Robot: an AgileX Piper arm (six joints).
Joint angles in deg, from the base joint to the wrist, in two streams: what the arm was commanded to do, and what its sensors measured. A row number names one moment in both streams.
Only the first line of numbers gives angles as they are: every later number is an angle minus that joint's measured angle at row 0.
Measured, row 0:
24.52 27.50 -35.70 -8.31 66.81 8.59
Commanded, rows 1 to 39:
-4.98 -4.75 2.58 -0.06 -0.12 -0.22
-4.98 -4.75 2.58 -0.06 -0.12 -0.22
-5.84 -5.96 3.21 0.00 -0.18 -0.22
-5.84 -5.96 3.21 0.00 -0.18 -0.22
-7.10 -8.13 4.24 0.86 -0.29 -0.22
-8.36 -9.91 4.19 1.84 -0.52 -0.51
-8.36 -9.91 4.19 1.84 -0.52 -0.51
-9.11 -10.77 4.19 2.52 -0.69 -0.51
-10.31 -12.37 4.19 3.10 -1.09 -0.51
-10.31 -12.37 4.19 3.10 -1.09 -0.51
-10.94 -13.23 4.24 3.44 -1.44 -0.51
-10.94 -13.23 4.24 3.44 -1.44 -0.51
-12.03 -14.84 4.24 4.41 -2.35 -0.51
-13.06 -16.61 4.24 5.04 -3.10 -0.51
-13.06 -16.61 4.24 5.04 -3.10 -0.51
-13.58 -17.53 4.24 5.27 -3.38 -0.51
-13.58 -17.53 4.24 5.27 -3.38 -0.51
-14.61 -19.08 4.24 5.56 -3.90 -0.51
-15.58 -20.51 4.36 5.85 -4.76 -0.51
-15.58 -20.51 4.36 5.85 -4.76 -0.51
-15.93 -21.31 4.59 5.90 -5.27 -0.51
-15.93 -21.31 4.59 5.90 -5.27 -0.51
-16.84 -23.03 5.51 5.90 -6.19 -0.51
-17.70 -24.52 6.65 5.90 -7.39 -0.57
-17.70 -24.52 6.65 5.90 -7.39 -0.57
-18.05 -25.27 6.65 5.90 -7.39 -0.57
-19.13 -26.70 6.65 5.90 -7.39 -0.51
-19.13 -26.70 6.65 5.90 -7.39 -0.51
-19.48 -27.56 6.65 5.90 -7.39 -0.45
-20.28 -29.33 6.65 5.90 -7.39 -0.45
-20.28 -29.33 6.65 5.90 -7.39 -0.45
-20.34 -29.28 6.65 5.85 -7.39 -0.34
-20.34 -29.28 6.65 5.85 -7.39 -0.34
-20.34 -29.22 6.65 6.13 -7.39 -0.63
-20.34 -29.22 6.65 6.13 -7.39 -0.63
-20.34 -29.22 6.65 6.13 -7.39 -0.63
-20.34 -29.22 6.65 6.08 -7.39 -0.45
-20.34 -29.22 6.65 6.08 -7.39 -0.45
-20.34 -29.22 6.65 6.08 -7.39 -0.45
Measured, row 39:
-19.88 -27.73 6.59 5.85 -6.94 -0.17
